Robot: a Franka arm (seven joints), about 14 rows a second.
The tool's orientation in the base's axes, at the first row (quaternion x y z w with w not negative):
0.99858 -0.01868 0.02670 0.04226
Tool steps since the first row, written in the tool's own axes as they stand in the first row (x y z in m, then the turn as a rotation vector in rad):
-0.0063 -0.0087 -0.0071 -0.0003 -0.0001 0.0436
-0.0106 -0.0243 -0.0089 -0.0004 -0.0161 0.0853
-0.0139 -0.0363 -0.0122 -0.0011 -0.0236 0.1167
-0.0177 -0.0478 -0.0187 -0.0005 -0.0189 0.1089
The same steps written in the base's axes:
-0.0063 0.0095 0.0060 0.0020 -0.0036 -0.0434
-0.0101 0.0253 0.0062 0.0047 0.0088 -0.0862
-0.0131 0.0377 0.0083 0.0059 0.0136 -0.1181
-0.0167 0.0498 0.0136 0.0059 0.0095 -0.1100

